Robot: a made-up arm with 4 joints.
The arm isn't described. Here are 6 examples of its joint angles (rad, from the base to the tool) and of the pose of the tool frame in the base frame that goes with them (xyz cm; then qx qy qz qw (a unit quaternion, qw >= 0)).
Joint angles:
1: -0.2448 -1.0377 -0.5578 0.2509
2: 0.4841 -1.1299 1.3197 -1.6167
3: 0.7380 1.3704 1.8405 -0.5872
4: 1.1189 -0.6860 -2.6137 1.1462
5: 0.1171 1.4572 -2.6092 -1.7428
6: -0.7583 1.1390 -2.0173 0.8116
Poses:
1: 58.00 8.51 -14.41 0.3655 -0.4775 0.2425 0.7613
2: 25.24 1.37 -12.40 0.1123 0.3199 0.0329 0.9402
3: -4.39 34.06 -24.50 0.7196 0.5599 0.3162 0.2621
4: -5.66 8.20 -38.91 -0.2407 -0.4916 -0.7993 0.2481
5: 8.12 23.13 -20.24 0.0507 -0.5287 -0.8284 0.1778
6: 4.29 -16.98 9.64 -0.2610 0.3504 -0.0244 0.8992
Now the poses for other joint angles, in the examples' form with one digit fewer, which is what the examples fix.
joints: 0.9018 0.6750 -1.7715 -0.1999
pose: -13.0 22.9 -25.9 0.047 -0.249 -0.858 0.447
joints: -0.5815 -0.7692 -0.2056 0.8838
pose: 63.0 25.2 -2.7 0.228 -0.493 0.494 0.679
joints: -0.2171 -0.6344 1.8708 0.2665
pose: 35.7 63.9 -19.7 -0.054 0.078 0.968 0.233
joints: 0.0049 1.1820 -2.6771 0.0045
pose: -23.7 31.2 7.6 -0.338 -0.011 -0.766 0.547
